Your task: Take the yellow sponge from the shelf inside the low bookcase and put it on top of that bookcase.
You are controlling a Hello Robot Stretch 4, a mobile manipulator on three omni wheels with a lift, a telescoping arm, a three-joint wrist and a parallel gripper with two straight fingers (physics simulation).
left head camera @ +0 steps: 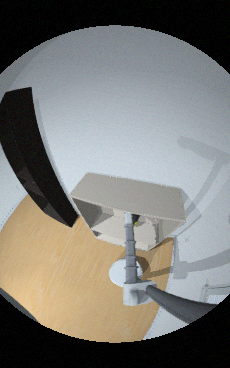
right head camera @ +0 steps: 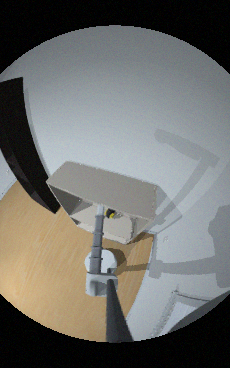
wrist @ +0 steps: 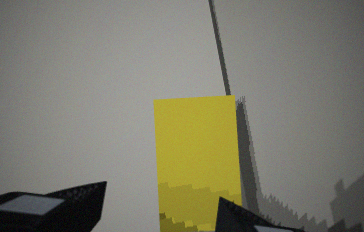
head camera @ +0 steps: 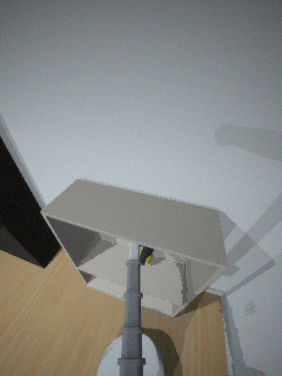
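Pixels of known places: gripper, fingertip midpoint: [right head camera: 110, 215] [wrist: 161, 207] [head camera: 146, 259]; robot's base, link origin: [left head camera: 124, 271] [right head camera: 101, 262].
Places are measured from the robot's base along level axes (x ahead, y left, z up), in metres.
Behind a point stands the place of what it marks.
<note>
The low beige bookcase [head camera: 145, 215] @[x 0.516, y -0.048, z 1.033 m] [left head camera: 130, 195] @[x 0.510, y -0.004, z 1.032 m] [right head camera: 105, 182] @[x 0.549, y -0.038, z 1.032 m] stands against the wall, with its open front facing the arm. The yellow sponge [head camera: 148, 259] @[x 0.568, y -0.108, z 0.469 m] [left head camera: 135, 224] @[x 0.553, y -0.101, z 0.464 m] [right head camera: 112, 216] @[x 0.551, y -0.114, z 0.463 m] [wrist: 197, 145] @[x 0.603, y -0.063, z 0.470 m] is inside it, partly hidden by the dark gripper and the arm in the head views. In the wrist view it is a long upright rectangle, its lower end cut off by the frame. My gripper [wrist: 161, 207] @[x 0.560, y -0.089, z 0.480 m] is open with nothing held. Its left fingertip stands clear to the left of the sponge; its right fingertip overlaps the sponge's lower right part in the view.
The telescoping arm [head camera: 132, 300] @[x 0.245, y 0.002, z 0.817 m] [left head camera: 130, 250] @[x 0.200, y -0.001, z 0.817 m] [right head camera: 97, 240] @[x 0.206, y -0.007, z 0.817 m] reaches into the bookcase below its top board. A tall black cabinet [head camera: 22, 210] @[x 0.818, y 0.872, z 0.699 m] [left head camera: 35, 155] @[x 0.812, y 0.875, z 1.267 m] [right head camera: 22, 145] @[x 0.803, y 0.877, z 1.238 m] stands to the left. A wall is behind the bookcase and another is to the right.
</note>
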